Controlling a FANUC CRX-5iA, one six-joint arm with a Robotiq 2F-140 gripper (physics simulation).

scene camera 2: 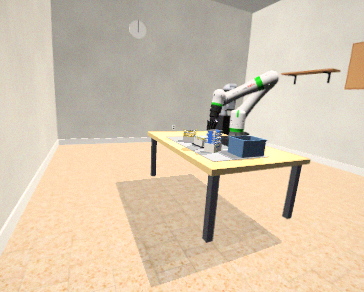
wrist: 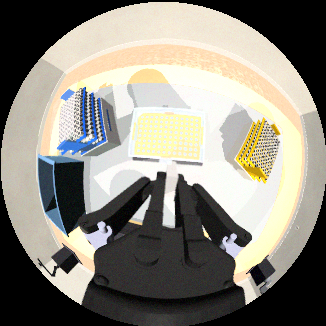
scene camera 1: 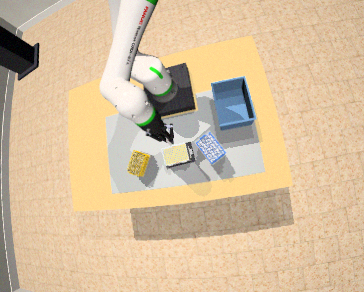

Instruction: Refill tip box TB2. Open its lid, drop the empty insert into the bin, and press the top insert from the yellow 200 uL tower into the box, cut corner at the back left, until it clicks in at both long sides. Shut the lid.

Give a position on a blue bin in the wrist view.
At 60, 179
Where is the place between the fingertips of my gripper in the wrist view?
169, 168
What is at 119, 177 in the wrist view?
A grey mat.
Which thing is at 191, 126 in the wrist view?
A lid.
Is my gripper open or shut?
Shut.
